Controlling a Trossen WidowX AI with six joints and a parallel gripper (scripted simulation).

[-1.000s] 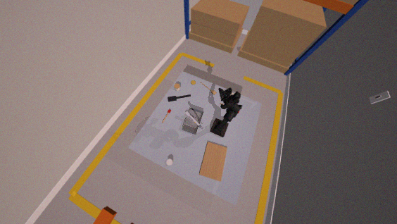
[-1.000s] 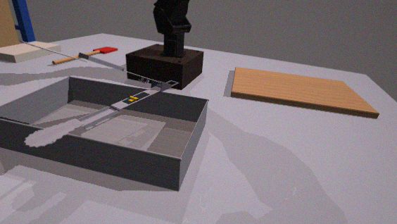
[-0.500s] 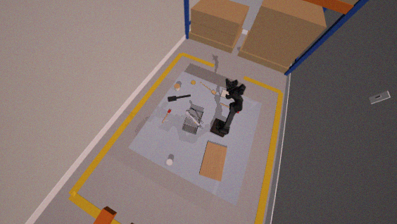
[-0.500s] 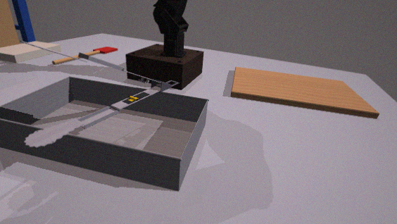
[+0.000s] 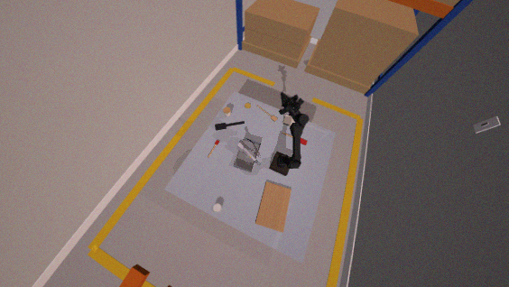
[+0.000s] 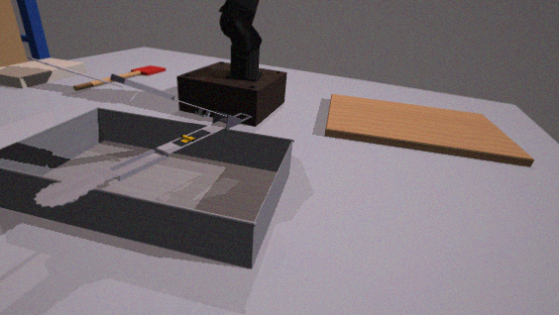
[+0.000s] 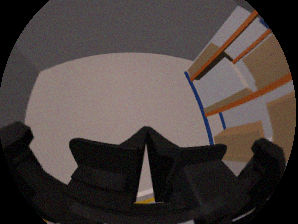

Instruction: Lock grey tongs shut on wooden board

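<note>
Now: gripper tip 660 mm above the yellow lock piece, 210 mm to the right of it and 110 mm short of it. Round my gripper tip: pale block (700 mm below, 330 mm to the right, 240 mm behind); grey roasting tin (690 mm below, 180 mm to the left, 150 mm ahead); red-headed spatula (710 mm below, 320 mm behind, 130 mm to the right).
</note>
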